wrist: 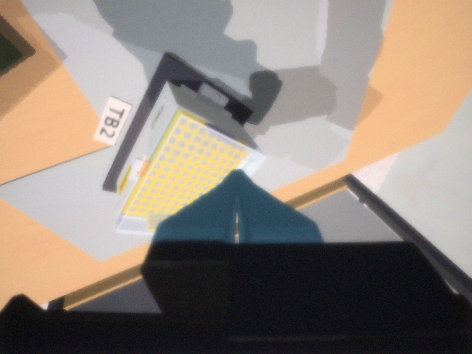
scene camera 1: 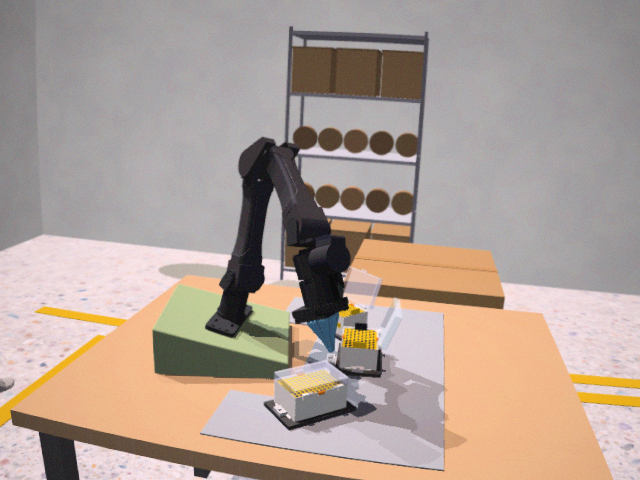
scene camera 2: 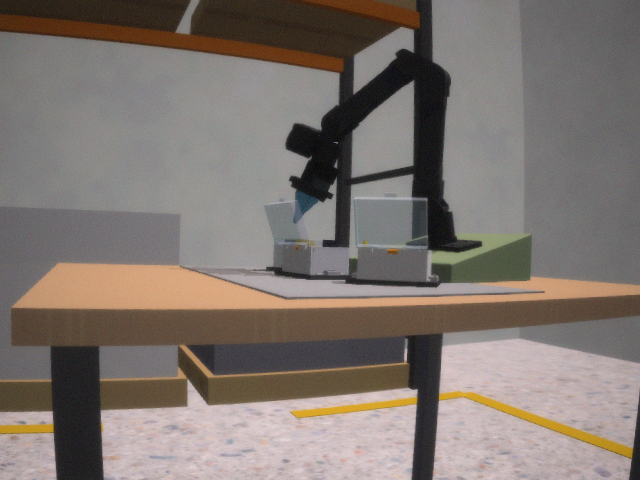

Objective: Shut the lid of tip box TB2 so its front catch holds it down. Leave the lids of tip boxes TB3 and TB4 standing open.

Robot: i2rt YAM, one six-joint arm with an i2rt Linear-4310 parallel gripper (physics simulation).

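Where they show: gripper, fingertip midpoint: [wrist: 236,177] [scene camera 1: 332,351] [scene camera 2: 294,223]; arm's base, link origin: [scene camera 1: 229,318] [scene camera 2: 442,246].
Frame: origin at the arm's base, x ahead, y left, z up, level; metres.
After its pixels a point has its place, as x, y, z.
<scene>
Tip box TB2 [scene camera 1: 320,407] @(0.264, -0.288, -0.045) [wrist: 215,120] @(0.281, -0.211, -0.019) stands nearest in scene camera 1, its label [wrist: 113,121] @(0.198, -0.201, -0.068) beside it. Its clear lid [scene camera 1: 338,375] @(0.292, -0.246, 0.008) [wrist: 131,223] @(0.181, -0.256, 0.008) lies over the yellow tip rack and looks down and level; whether the front catch holds it cannot be told. The gripper [scene camera 1: 331,351] @(0.274, -0.217, 0.044) [scene camera 2: 295,222] @(0.274, -0.217, 0.044) [wrist: 237,171] @(0.274, -0.217, 0.044) is shut with nothing between its blue fingers, tips above TB2's lid and apart from it. The middle box [scene camera 1: 359,359] @(0.325, -0.074, -0.037) [scene camera 2: 328,260] @(0.322, 0.046, -0.034) has its lid [scene camera 1: 391,324] @(0.389, -0.071, 0.055) [scene camera 2: 283,219] @(0.399, 0.001, 0.041) standing open. The far box [scene camera 2: 374,266] @(0.308, 0.183, -0.039) also has its lid [scene camera 1: 364,288] @(0.313, 0.220, 0.033) [scene camera 2: 391,222] @(0.308, 0.230, 0.035) open. Which is TB3 or TB4 is unreadable.
The boxes stand on dark bases on a grey mat [scene camera 1: 413,439] @(0.448, -0.330, -0.069) [scene camera 2: 310,291] @(0.482, 0.289, -0.070) on the wooden table [scene camera 1: 506,392] @(0.661, -0.106, -0.073) [scene camera 2: 124,291] @(0.731, 0.252, -0.073). The arm's base stands on a green wedge [scene camera 1: 222,356] @(0.029, -0.160, -0.022) [scene camera 2: 509,258] @(-0.082, 0.134, -0.022). The middle box's raised lid is close to the gripper.
</scene>
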